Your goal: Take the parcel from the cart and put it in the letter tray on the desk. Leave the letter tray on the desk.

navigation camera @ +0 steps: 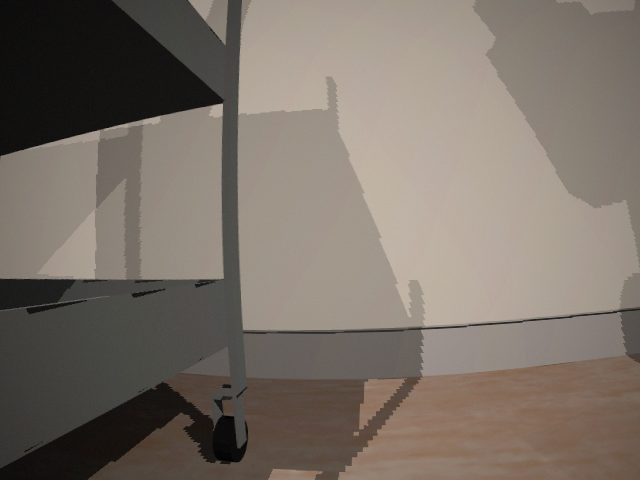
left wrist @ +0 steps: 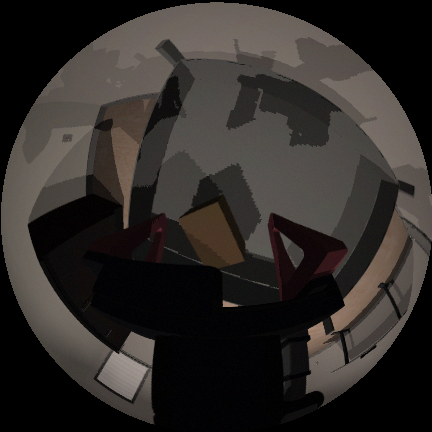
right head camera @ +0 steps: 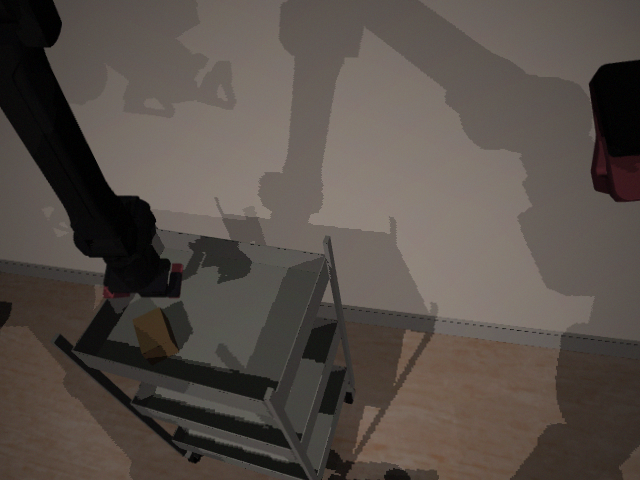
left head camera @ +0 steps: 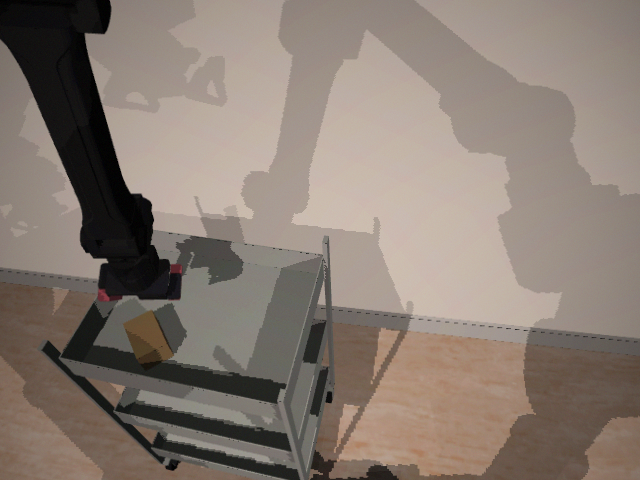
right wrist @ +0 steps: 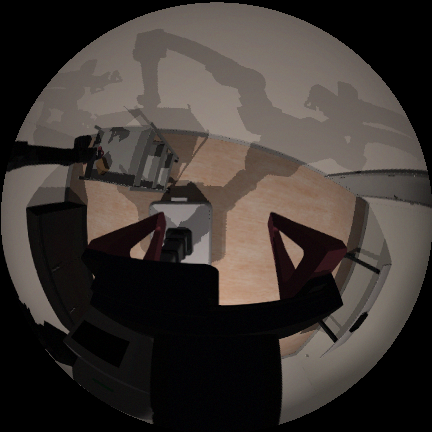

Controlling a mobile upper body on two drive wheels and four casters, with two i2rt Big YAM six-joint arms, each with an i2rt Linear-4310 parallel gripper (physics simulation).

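Places are measured from the left arm's base along level axes (x ahead, y left, z up), in millimetres.
Where they show: left gripper, between the fingertips: [left wrist: 217, 218] [right head camera: 153, 293] [left head camera: 147, 295] [right wrist: 97, 154]; right gripper, between the fingertips: [right wrist: 216, 217].
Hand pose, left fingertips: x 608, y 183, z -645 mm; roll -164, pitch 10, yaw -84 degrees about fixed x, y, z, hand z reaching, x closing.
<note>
After its pixels a point has its place.
The parcel, a brown box [left head camera: 148, 337] {x 547, y 185, z -697 mm} [right head camera: 155, 334] {x 544, y 182, z -697 mm} [left wrist: 211, 233] {x 566, y 195, z -697 mm} [right wrist: 102, 166] {x 543, y 165, z -697 mm}, lies in the top tray of the grey cart [left head camera: 175, 381] {x 479, y 133, z -747 mm} [right head camera: 170, 374] {x 483, y 152, z -747 mm} [navigation camera: 232, 206] {x 715, y -163, z -1135 mm}, near its front left corner in the head views. My left gripper [left head camera: 139, 297] {x 608, y 183, z -645 mm} [left wrist: 217, 218] {x 608, y 183, z -645 mm} is open and empty above the cart, just behind the parcel in the head views. In the left wrist view the parcel shows between and beyond the fingertips, apart from them. My right gripper [right wrist: 216, 217] {x 337, y -459, z -140 mm} is open and empty, far from the cart; part of it shows at the right edge of the right head view. The letter tray cannot be made out.
The cart stands close to a wall [left head camera: 413, 180] {x 971, y -380, z -707 mm} [navigation camera: 465, 206] {x 947, y -525, z -1113 mm} and has lower shelves and a caster [navigation camera: 230, 438] {x 685, y -152, z -1372 mm}. A dark cabinet [right wrist: 60, 260] {x -235, y 1119, z -799 mm} stands at the left of the right wrist view. A white table-like piece [right wrist: 367, 300] shows at its right. The robot's pale base [right wrist: 200, 215] {x 211, y -400, z -1150 mm} shows below the right gripper.
</note>
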